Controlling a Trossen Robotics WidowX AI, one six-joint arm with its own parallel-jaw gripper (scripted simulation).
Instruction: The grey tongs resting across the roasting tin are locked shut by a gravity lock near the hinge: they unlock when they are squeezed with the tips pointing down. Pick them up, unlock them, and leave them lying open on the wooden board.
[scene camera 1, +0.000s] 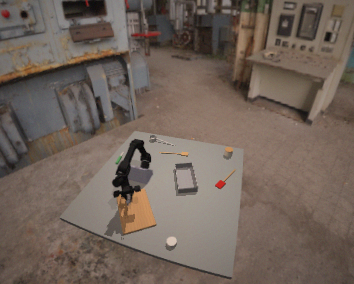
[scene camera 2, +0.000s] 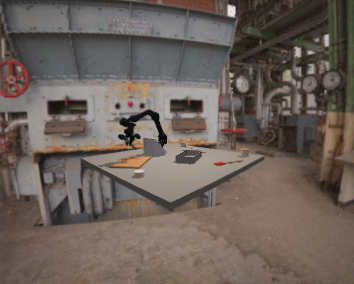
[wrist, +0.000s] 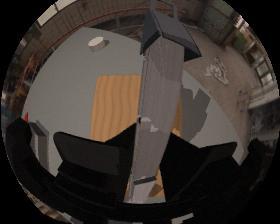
In view: the gripper (wrist: 146, 127) and a wooden board (wrist: 114, 109).
